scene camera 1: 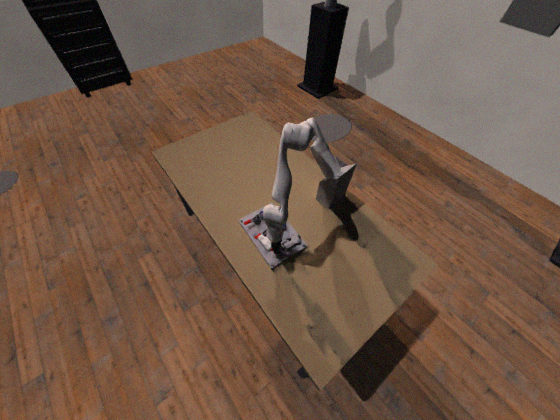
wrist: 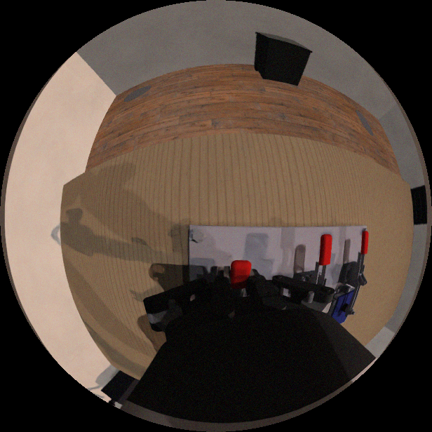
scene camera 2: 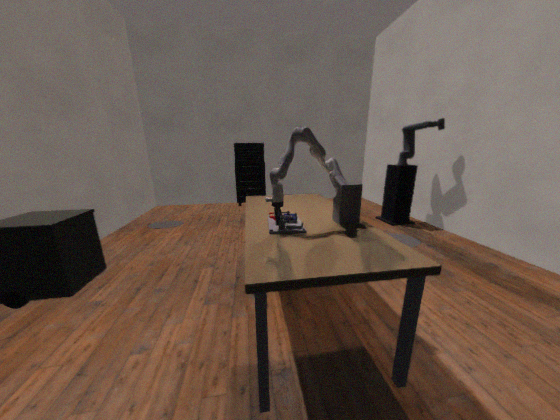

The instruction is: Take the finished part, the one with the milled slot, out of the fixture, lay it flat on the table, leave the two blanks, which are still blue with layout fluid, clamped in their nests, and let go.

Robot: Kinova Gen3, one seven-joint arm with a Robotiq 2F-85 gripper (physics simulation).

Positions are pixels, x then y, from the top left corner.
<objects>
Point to a fixture plate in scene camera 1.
At 252, 229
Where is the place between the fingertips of my gripper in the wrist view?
236, 273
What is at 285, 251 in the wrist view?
A fixture plate.
</objects>
